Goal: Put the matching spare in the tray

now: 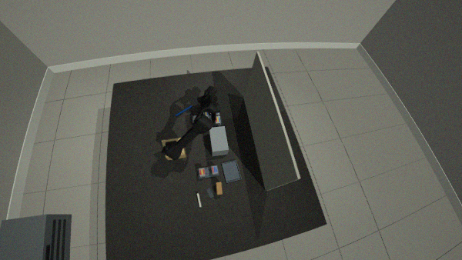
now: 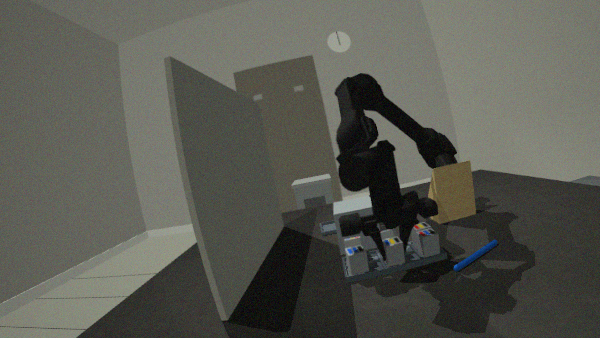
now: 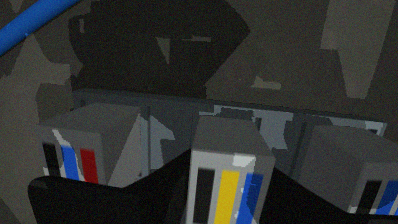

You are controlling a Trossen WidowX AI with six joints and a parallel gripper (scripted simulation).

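Now: gripper tip 3 cm to the left of the rack and 1 cm above it. The rest, counted from my gripper tip: blue pen: 15 cm behind, 7 cm to the left, 1 cm below; tall panel: 30 cm ahead, 23 cm to the right, 21 cm above; grey mounted unit: 4 cm ahead, 21 cm to the right, 3 cm above.
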